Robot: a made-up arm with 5 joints.
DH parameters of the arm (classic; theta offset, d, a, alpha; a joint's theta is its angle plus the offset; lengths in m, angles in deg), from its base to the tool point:
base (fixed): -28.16 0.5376 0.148 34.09
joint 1: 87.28 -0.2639 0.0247 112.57
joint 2: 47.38 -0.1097 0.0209 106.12
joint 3: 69.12 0.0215 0.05 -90
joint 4: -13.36 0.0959 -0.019 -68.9
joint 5: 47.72 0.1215 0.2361 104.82
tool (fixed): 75.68 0.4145 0 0
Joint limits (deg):
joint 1: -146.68..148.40
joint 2: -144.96..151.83
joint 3: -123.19..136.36
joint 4: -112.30..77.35
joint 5: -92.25..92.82
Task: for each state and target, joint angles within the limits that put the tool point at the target. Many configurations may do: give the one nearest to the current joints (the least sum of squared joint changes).
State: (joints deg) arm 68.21 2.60 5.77 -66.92 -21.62
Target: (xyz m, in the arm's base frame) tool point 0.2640 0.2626 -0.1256
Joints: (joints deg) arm 68.31 -7.71 -24.38 -66.29 -43.94
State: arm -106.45 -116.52 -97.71 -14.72 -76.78
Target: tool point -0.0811 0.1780 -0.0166
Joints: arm -103.74 -126.37 -82.36 -15.04 -81.95
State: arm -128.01 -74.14 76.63 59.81 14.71
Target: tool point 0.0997 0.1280 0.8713
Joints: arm -126.11 -71.23 98.93 49.38 -24.09
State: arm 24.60 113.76 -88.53 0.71 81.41
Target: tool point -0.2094 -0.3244 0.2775
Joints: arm 39.79 115.32 -112.40 -9.20 36.33
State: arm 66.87 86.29 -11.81 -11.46 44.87
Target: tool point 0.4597 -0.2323 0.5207
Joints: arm 68.47 105.77 -32.97 -3.72 41.03
